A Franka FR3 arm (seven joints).
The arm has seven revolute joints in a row. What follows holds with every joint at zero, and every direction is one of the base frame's. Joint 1 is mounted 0.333 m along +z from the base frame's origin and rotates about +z. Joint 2 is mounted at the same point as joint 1 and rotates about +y. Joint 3 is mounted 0.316 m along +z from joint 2 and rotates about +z. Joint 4 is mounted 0.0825 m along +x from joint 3 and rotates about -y. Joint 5 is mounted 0.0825 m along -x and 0.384 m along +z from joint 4 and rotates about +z. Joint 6 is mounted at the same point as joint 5 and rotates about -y. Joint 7 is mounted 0.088 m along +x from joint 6 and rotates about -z. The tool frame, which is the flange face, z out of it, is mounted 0.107 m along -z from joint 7; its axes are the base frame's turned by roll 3.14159, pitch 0 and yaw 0 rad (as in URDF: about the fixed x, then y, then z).
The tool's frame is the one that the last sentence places.
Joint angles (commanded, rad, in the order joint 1, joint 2, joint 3, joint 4, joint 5, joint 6, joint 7), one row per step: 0.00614 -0.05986 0.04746 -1.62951 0.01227 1.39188 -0.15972; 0.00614 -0.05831 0.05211 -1.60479 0.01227 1.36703 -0.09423; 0.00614 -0.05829 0.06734 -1.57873 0.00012 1.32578 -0.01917; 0.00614 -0.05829 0.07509 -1.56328 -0.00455 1.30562 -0.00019; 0.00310 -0.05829 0.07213 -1.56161 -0.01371 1.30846 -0.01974; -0.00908 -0.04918 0.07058 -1.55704 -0.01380 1.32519 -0.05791
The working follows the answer.
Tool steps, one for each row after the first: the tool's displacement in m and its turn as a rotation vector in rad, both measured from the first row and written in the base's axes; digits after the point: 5 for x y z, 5 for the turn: -0.00187 0.00239 0.00865 -0.01195 0.00163 -0.05950; -0.00667 0.00866 0.01752 -0.04026 0.01479 -0.11824; -0.00912 0.01198 0.02305 -0.04956 0.01840 -0.12944; -0.00842 0.00778 0.02399 -0.05415 0.01312 -0.11699; -0.00308 0.00093 0.02251 -0.04509 0.00198 -0.09317
Tool pose at each row, in the base's axes (x y z in m, rotation vector in rad; rounded; the steps above come from the unrounded poses): 0.51420 0.02983 0.61540 -3.09275 -0.33233 0.27615; 0.51233 0.03222 0.62406 -3.10745 -0.23900 0.28021; 0.50753 0.03850 0.63292 3.11441 0.14363 -0.30434; 0.50508 0.04182 0.63845 3.10675 0.12450 -0.31042; 0.50578 0.03762 0.63940 3.10048 0.14300 -0.30271; 0.51113 0.03076 0.63791 3.10584 0.18171 -0.28509

